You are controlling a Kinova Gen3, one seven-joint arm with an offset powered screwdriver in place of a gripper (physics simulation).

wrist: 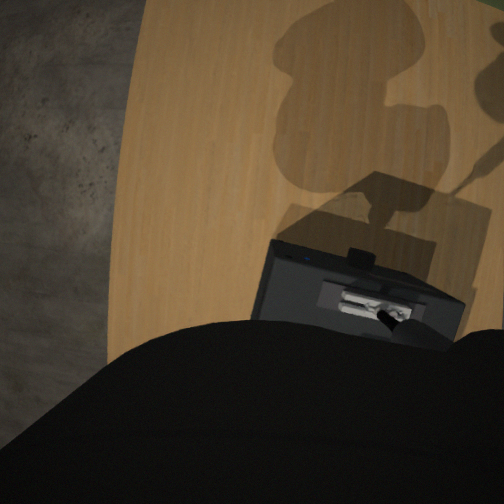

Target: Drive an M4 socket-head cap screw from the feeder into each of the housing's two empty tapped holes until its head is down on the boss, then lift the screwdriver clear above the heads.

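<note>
The dark grey screw feeder (pixel 357 295) sits on the wooden table, low in the right half of the wrist view. Its top has a recessed slot (pixel 372 304) with pale metal parts inside, likely screws. The black screwdriver bit tip (pixel 386 318) rests over the right end of that slot, touching or just above the metal; I cannot tell which. A small black knob (pixel 361 256) stands at the feeder's far edge. The tool's black body (pixel 260 420) fills the lower part of the view. The housing is not in view.
The wooden table top (pixel 200 150) ends at a curved left edge (pixel 117 200), with dark mottled floor (pixel 50 200) beyond. The arm's shadows (pixel 345 100) fall on the wood behind the feeder. A green strip shows at the top right corner (pixel 492 2).
</note>
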